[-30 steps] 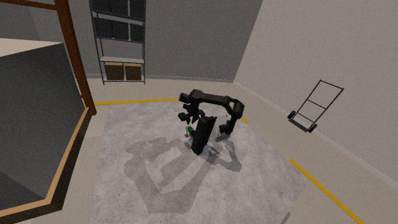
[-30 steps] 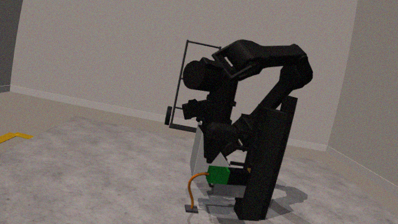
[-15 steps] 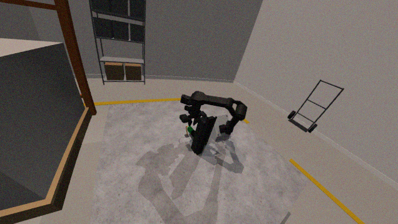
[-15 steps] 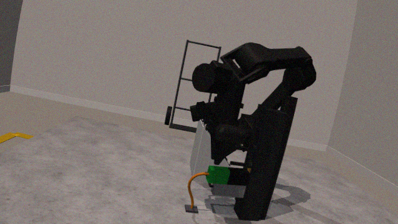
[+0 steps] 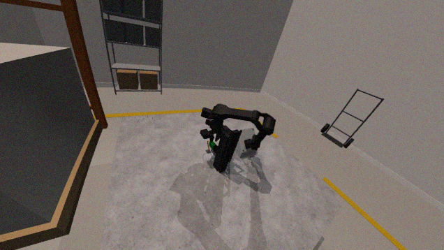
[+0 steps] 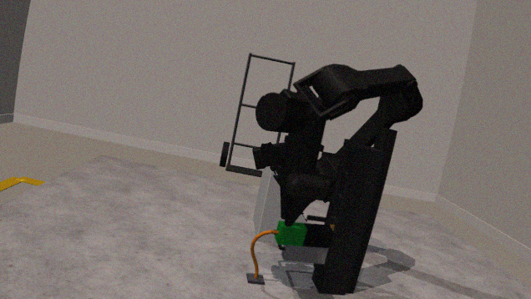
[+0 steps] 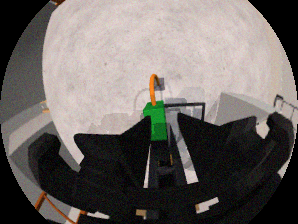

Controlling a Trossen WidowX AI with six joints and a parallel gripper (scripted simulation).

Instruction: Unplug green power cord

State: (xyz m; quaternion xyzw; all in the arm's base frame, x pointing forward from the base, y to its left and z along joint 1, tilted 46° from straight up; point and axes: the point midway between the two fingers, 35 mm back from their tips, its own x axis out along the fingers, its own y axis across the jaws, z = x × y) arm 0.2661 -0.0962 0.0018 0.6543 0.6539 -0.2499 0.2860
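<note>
Now: gripper tip 30 mm to the right of the green plug and 10 mm above it.
</note>
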